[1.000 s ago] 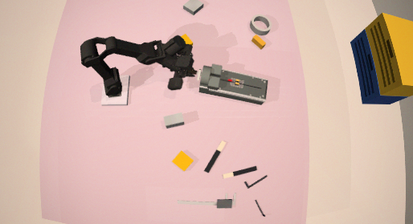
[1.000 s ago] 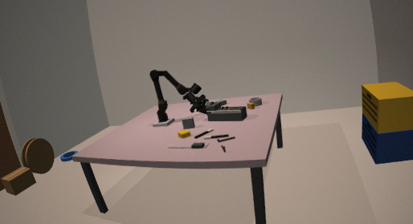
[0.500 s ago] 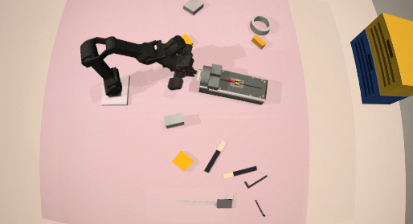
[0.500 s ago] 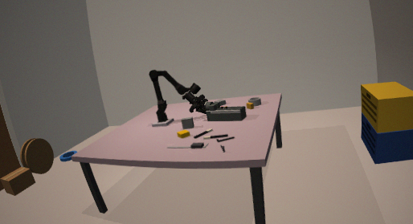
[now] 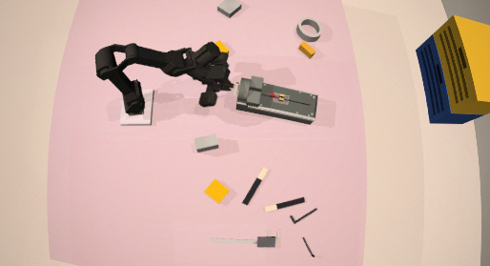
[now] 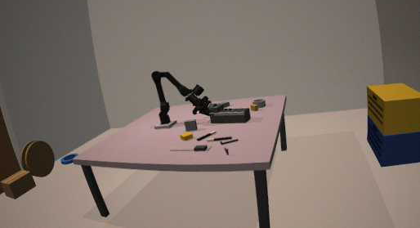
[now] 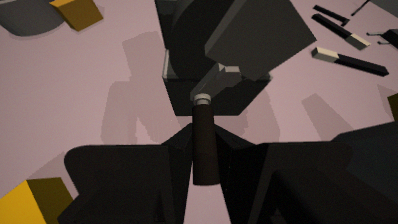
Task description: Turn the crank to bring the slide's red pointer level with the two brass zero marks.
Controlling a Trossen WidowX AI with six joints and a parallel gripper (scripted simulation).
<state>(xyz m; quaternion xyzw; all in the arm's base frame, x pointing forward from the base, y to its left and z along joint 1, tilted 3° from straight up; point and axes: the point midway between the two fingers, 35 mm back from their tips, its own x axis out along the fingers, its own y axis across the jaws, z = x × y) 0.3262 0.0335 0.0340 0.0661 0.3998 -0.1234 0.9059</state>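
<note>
Right now the dark crank handle is 2 cm behind my gripper tip, 2 cm above it and 1 cm to the left of it. Round my gripper tip: orange block: 29 cm ahead, 15 cm to the left, 2 cm below; red pointer: 13 cm ahead, 5 cm to the right, 4 cm above.
</note>
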